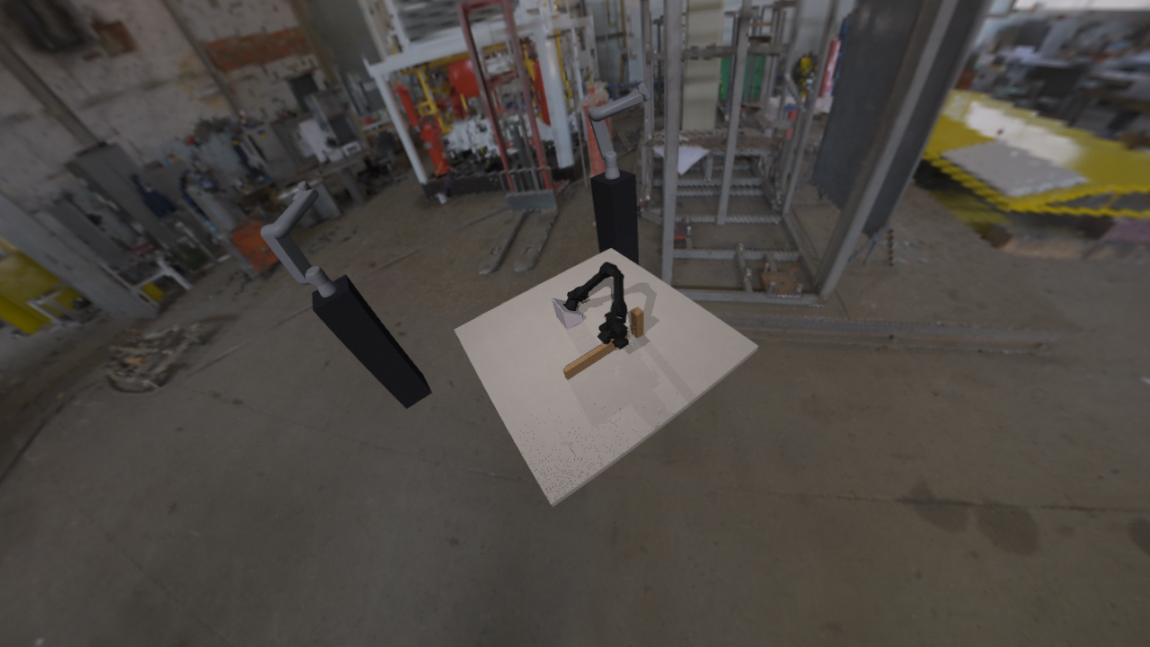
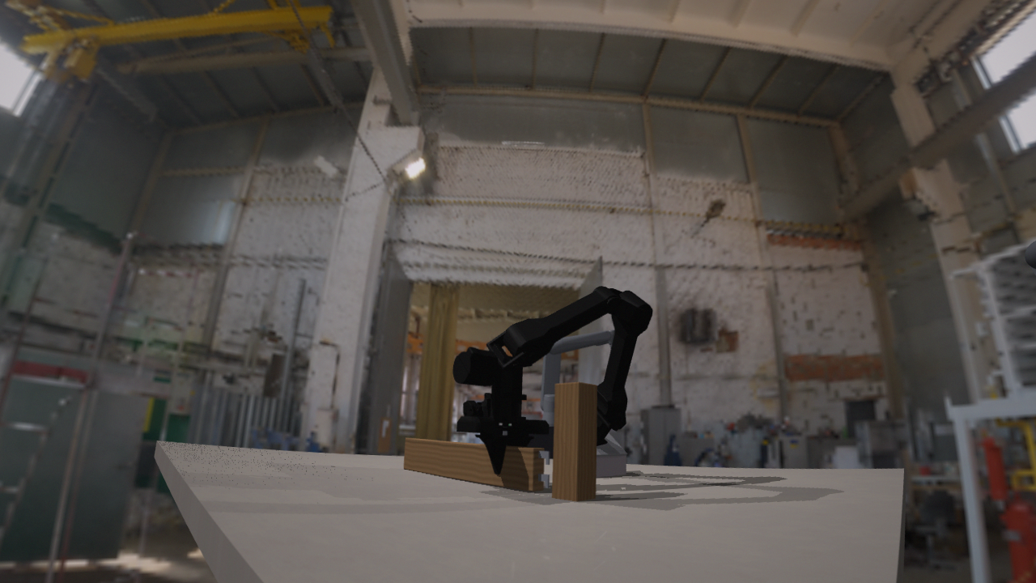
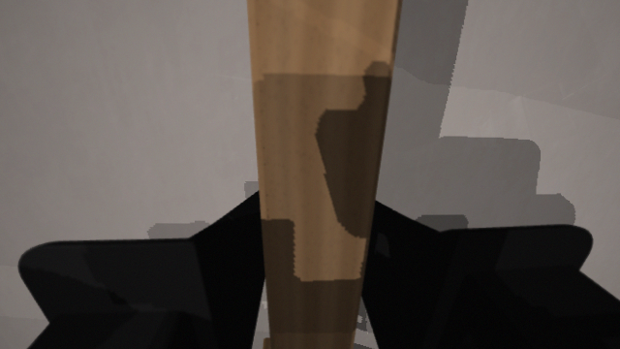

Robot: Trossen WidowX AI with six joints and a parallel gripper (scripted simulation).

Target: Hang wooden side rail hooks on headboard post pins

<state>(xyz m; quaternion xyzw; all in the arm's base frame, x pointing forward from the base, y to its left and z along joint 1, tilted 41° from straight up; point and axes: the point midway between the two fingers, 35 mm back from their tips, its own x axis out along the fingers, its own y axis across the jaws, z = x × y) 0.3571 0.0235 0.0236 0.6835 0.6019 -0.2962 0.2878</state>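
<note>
Right now the headboard post is 160 mm to the left of my gripper tip, 60 mm above it and 10 mm ahead of it.
</note>
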